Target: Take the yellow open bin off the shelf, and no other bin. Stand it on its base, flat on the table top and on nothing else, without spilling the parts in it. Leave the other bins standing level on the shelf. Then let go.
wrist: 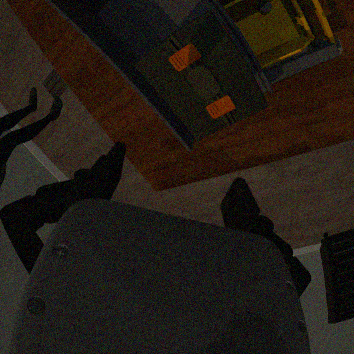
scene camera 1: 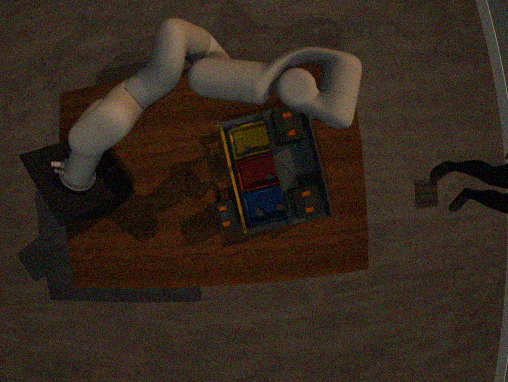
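Where they show: gripper, fingertip midpoint: [wrist: 177,176]; arm's base at its link origin: [scene camera 1: 77,174].
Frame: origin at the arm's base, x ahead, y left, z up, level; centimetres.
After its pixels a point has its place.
Note:
The yellow open bin [scene camera 1: 250,139] {x 54.3, y 18.9, z -19.0 cm} [wrist: 267,32] {x 53.8, y 19.8, z -19.0 cm} sits in the shelf [scene camera 1: 320,170] {x 77.0, y 9.7, z -4.4 cm} [wrist: 306,65] {x 50.5, y 24.3, z -11.4 cm}, at the end of the row nearest the arm in the scene view. A small dark part shows in it in the wrist view. The red bin [scene camera 1: 256,171] {x 57.7, y 7.8, z -19.0 cm} is beside it, and the blue bin [scene camera 1: 265,204] {x 62.2, y -3.3, z -19.0 cm} is beyond the red one. My gripper [wrist: 177,176] {x 68.1, y 26.5, z 5.9 cm} is open, with nothing between its fingers. It is apart from the yellow bin, which is at the upper right of the wrist view. The arm hides the gripper in the scene view.
A dark case with orange clasps [scene camera 1: 288,125] {x 65.1, y 21.3, z 0.0 cm} [wrist: 202,82] {x 65.3, y 21.9, z 0.0 cm} stands on the shelf behind the yellow bin. A second case [scene camera 1: 306,201] {x 72.3, y 0.0, z 2.5 cm} is at the shelf's other end. A third case [scene camera 1: 225,220] {x 49.7, y -9.0, z -6.7 cm} is on the table [scene camera 1: 325,250] {x 86.4, y -18.0, z -19.9 cm} [wrist: 310,117] {x 45.1, y 38.1, z -19.9 cm}, near the shelf's yellow edge.

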